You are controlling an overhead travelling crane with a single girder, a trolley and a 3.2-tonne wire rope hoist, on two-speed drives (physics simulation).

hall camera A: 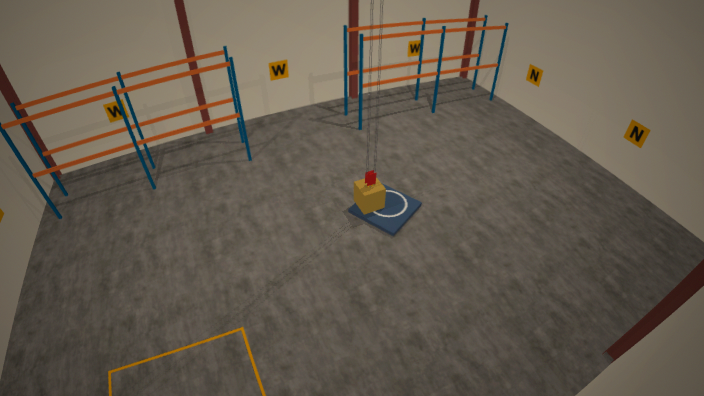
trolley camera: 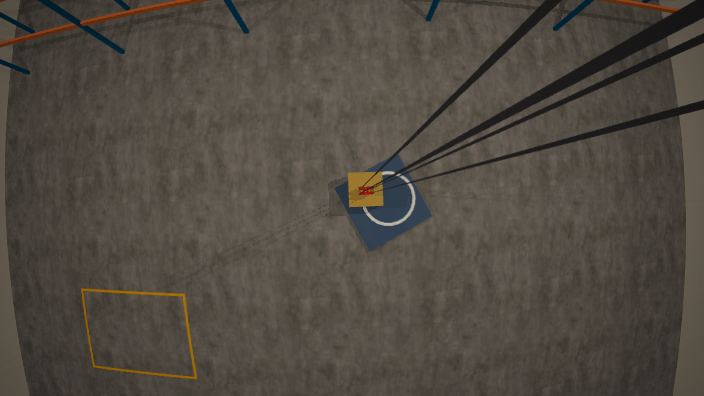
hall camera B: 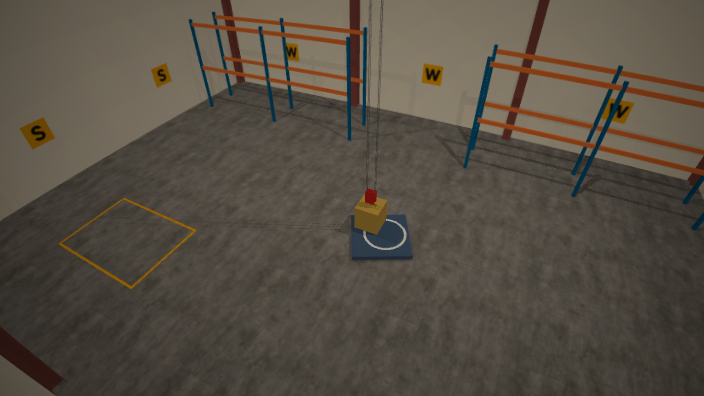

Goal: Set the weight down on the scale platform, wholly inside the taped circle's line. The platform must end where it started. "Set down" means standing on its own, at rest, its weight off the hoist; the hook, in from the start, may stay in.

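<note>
The yellow block weight [hall camera A: 370, 201] [hall camera B: 369, 220] [trolley camera: 375, 200] is upright and looks to hang slightly above the blue scale platform [hall camera A: 395, 226] [hall camera B: 357, 251] [trolley camera: 372, 241]. Its underside is hidden, so the gap is hard to judge. The hook under the red block [hall camera A: 370, 178] [hall camera B: 370, 196] [trolley camera: 366, 190] is in the weight, and the ropes run up straight. In the trolley view the weight overlaps the upper left of the white taped circle [hall camera A: 406, 204] [hall camera B: 405, 235] [trolley camera: 414, 199]. Much of it lies outside the line, near the platform's upper left edge.
A yellow-orange marked rectangle [hall camera A: 175, 350] [hall camera B: 95, 266] [trolley camera: 133, 292] is on the floor away from the platform. Blue-and-orange racks stand along the west wall: one rack [hall camera A: 146, 167] [hall camera B: 586, 170] and another rack [hall camera A: 435, 95] [hall camera B: 349, 115].
</note>
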